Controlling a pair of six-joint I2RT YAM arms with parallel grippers.
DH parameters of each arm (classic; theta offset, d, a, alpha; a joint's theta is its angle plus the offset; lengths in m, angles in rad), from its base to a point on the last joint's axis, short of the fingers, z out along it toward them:
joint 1: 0 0.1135 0.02 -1.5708
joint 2: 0 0 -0.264 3.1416
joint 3: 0.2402 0 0.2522 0
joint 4: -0.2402 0 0.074 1.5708
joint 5: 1.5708 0 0 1.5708
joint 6: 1.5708 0.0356 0 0
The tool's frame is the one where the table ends.
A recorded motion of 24 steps. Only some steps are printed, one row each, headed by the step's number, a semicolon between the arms.
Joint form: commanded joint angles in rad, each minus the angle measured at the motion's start. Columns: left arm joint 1, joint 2, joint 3, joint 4, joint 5, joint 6; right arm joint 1, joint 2, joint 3, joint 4, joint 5, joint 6.
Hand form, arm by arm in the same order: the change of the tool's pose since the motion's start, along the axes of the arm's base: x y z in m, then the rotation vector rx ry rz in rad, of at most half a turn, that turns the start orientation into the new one. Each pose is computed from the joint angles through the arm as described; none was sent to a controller.
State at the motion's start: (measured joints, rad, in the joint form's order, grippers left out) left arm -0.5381 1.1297 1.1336 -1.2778 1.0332 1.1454; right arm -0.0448 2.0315 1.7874 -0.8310 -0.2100 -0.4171
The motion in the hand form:
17: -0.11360 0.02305 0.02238 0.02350 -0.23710 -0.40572; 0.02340 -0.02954 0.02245 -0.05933 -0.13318 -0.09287
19: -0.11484 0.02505 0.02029 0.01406 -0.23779 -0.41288; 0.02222 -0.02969 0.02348 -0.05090 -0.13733 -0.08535
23: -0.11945 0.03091 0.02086 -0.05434 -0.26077 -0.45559; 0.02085 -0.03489 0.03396 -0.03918 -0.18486 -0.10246
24: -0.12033 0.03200 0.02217 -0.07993 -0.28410 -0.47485; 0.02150 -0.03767 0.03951 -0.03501 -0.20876 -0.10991
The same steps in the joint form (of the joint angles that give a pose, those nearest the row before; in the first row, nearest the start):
17: -0.5112 -0.3366 -0.0259 -0.1274 -0.2095 -0.0425; -0.0564 0.0562 0.1423 0.0518 0.0613 0.0045
19: -0.5096 -0.3489 -0.0383 -0.1274 -0.2004 -0.0333; -0.0579 0.0501 0.1362 0.0549 0.0490 0.0015
23: -0.5096 -0.3810 -0.0490 -0.1259 -0.1544 0.0173; -0.0702 0.0302 0.1347 0.0854 0.0382 0.0137
24: -0.5097 -0.3857 -0.0460 -0.1258 -0.1452 0.0492; -0.0763 0.0271 0.1453 0.0962 0.0336 0.0183

